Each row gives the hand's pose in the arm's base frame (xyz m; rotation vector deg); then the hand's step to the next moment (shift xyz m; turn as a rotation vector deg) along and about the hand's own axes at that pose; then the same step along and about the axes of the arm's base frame.
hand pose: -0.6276 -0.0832 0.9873 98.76 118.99 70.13
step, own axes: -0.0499 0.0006 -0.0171 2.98 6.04 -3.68
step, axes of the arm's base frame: 0.0058 -0.0521 -0.0061 1.30 0.84 7.52
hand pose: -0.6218 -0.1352 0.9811 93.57 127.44 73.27
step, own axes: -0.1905 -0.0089 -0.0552 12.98 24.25 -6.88
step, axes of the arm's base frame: 0.0445 -0.1888 -0.0423 8.93 8.61 25.50
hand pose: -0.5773 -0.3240 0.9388 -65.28 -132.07 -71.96
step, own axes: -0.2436 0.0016 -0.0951 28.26 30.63 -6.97
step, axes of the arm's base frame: 0.1482 -0.1996 -0.0813 3.77 18.28 37.91
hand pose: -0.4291 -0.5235 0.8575 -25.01 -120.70 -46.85
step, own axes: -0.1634 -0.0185 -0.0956 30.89 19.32 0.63
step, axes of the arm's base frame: 0.1434 -0.0829 -0.0935 -8.42 15.29 31.99
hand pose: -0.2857 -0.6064 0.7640 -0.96 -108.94 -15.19
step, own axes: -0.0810 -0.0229 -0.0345 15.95 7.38 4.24
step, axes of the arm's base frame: 0.0565 -0.0194 -0.0686 -8.35 6.12 14.82
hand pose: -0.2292 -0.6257 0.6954 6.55 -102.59 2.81
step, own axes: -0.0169 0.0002 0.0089 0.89 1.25 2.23
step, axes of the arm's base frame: -0.0050 0.0002 -0.0184 -2.49 0.98 0.41
